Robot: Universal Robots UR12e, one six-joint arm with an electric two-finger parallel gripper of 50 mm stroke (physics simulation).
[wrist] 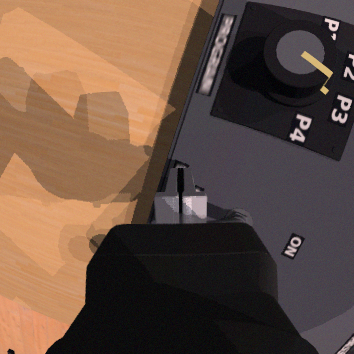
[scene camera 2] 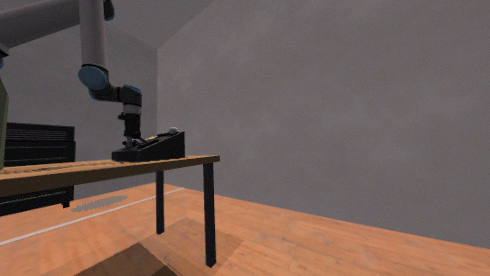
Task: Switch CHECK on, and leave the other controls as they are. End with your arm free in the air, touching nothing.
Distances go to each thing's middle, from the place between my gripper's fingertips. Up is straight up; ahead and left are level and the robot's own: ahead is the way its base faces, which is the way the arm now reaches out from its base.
Scene:
The dark sloped control console (scene camera 2: 171, 145) is 120 mm ahead of my hand, 70 mm to the left of it and 20 mm above it.

